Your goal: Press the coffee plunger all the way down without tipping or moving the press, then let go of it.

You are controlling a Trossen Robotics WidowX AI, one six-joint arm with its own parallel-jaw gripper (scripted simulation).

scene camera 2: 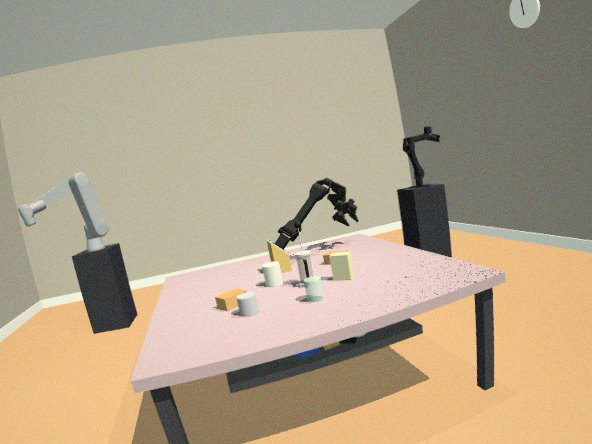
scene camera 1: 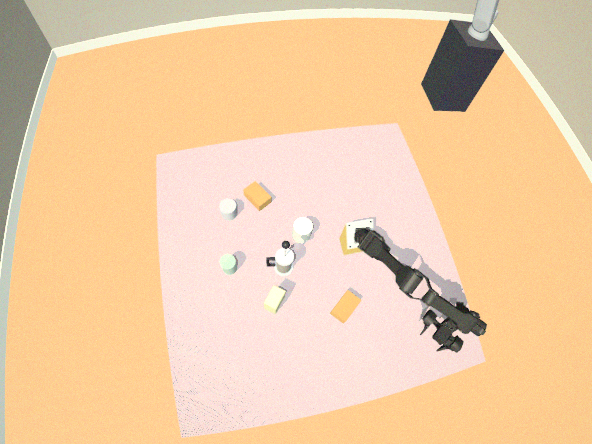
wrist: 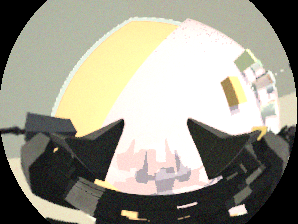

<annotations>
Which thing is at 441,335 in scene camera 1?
The gripper.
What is the gripper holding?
Nothing.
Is the gripper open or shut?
Open.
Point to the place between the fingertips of the gripper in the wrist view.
156,121
</annotations>
